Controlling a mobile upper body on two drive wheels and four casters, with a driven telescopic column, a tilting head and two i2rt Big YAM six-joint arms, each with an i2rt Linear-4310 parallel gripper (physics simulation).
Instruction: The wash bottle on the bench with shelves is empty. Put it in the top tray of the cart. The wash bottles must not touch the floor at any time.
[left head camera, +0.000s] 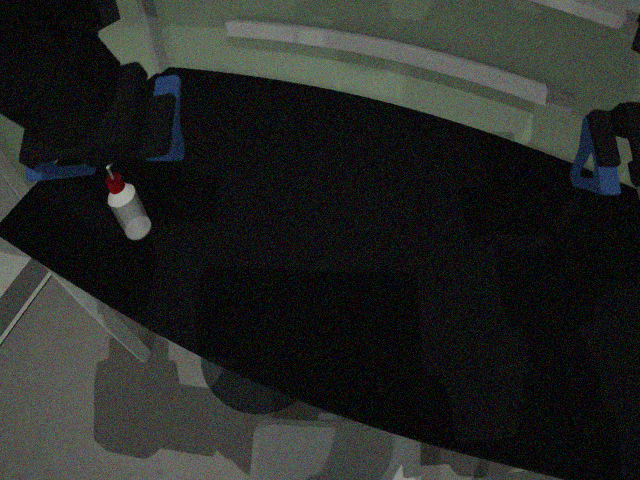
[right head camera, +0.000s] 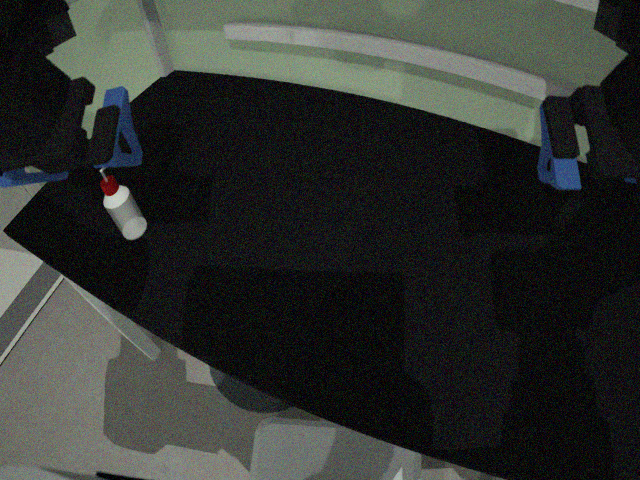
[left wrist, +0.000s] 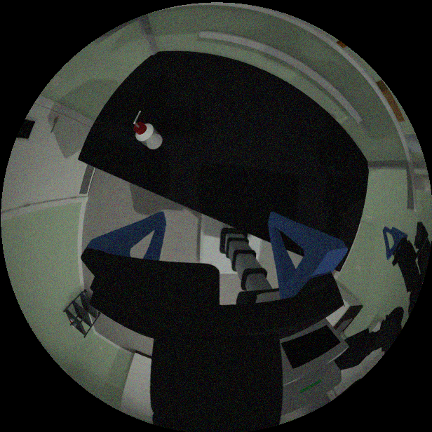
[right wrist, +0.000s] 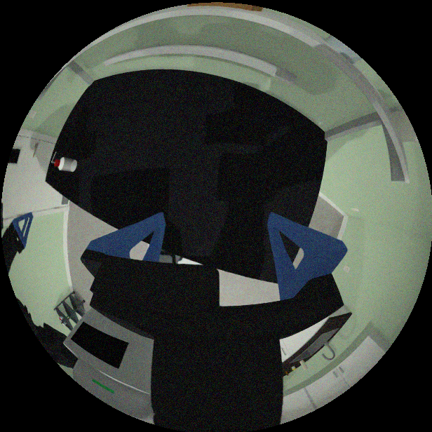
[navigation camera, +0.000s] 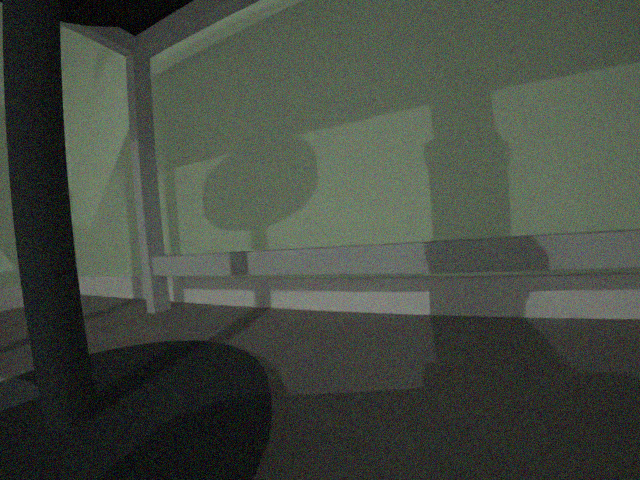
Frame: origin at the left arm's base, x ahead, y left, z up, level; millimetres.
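Seen in the pictures: left gripper, fingertip midpoint: (left head camera: 135, 160) (right head camera: 101, 166); right gripper, fingertip midpoint: (left head camera: 609, 180) (right head camera: 584, 174).
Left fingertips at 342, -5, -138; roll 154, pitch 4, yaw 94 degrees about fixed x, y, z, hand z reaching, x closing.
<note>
Pixels of each thing's middle, then the offset from my left fingertips to it, as dx, dy, dz. "spot": a spot on its surface instead. Level surfaces: height alone.
- wash bottle at the middle of its body: (left head camera: 125, 195) (right head camera: 120, 197) +207, +210, -270
- black bench top at its surface level: dz -357
- bench leg at a spot on its surface: (navigation camera: 149, 206) spot: +810, +357, -931
The wash bottle (left head camera: 129, 209) (right head camera: 124, 209) (left wrist: 150, 137) (right wrist: 68, 164), white with a red cap and thin spout, stands on the black bench top (left head camera: 310, 206) (right head camera: 310, 206) (left wrist: 240, 115) (right wrist: 165, 115), near its left end. My left gripper (left head camera: 118, 164) (right head camera: 82, 170) (left wrist: 216, 217) is open and empty. It appears just above the bottle in the head views, but the left wrist view shows the bottle well beyond its fingers. My right gripper (right head camera: 599, 179) (right wrist: 216, 217) is open and empty, far to the right of the bottle. A dark-framed stand (left wrist: 75, 301) (right wrist: 65, 298), probably the cart, shows small at lower left in the wrist views; its trays are unclear.
A dark stool seat (left head camera: 242, 387) (right head camera: 253, 390) sits partly under the bench's front edge. Pale rails (left head camera: 387, 49) (right head camera: 387, 46) run behind the bench. The navigation view shows a stool column (navigation camera: 46, 206), a bench leg (navigation camera: 149, 206) and a low crossbar (navigation camera: 336, 262).
</note>
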